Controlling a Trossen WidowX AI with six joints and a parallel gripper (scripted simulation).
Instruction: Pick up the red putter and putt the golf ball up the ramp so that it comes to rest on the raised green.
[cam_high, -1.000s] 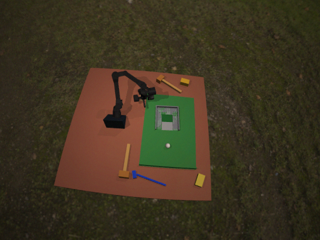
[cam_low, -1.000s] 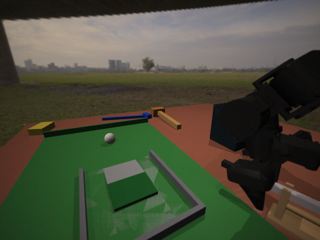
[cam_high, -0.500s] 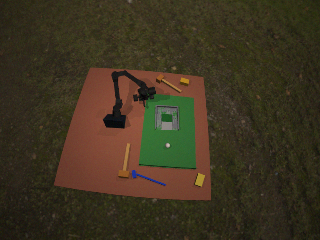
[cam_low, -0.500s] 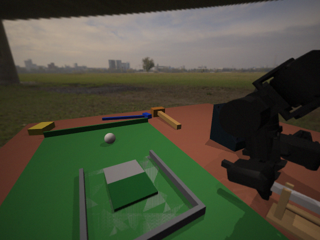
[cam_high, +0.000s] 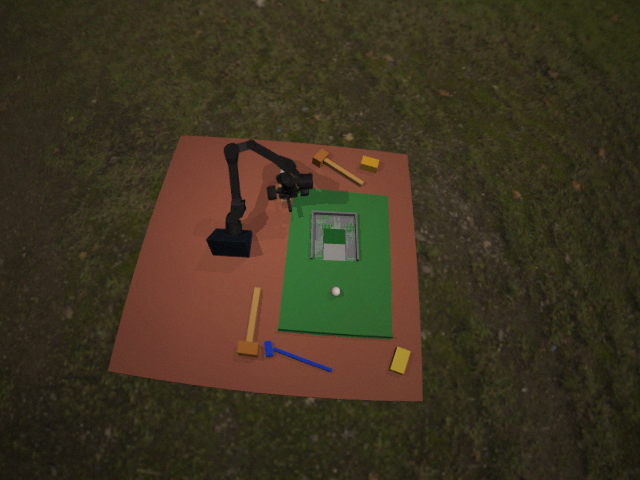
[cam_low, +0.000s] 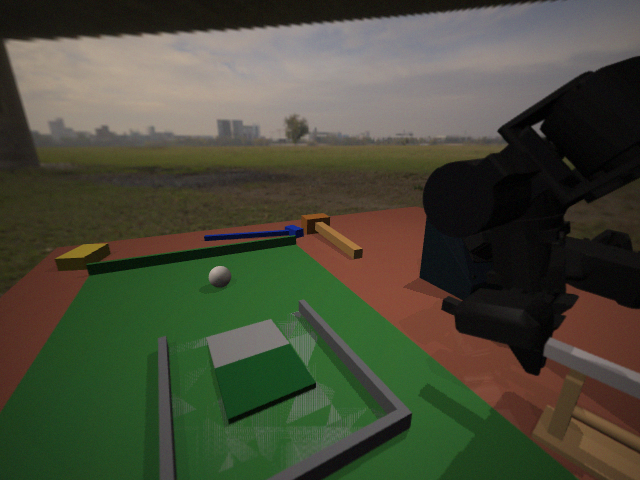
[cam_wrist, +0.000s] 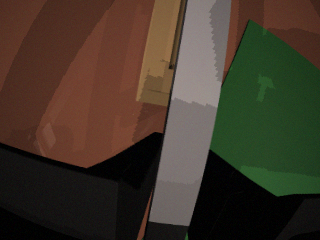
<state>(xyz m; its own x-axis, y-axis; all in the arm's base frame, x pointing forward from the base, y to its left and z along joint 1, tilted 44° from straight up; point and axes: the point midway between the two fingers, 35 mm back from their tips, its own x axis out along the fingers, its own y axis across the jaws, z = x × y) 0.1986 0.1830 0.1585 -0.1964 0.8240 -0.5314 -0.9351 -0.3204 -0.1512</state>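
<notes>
My gripper tip is 70 mm to the right of the wooden stand, 30 mm past it and 30 mm above it. Also, from my gripper tip: green mat (280 mm ahead, 240 mm to the right, 60 mm below); blue putter (720 mm to the right, 170 mm ahead, 40 mm below); white golf ball (410 mm to the right, 290 mm ahead, 30 mm below).
</notes>
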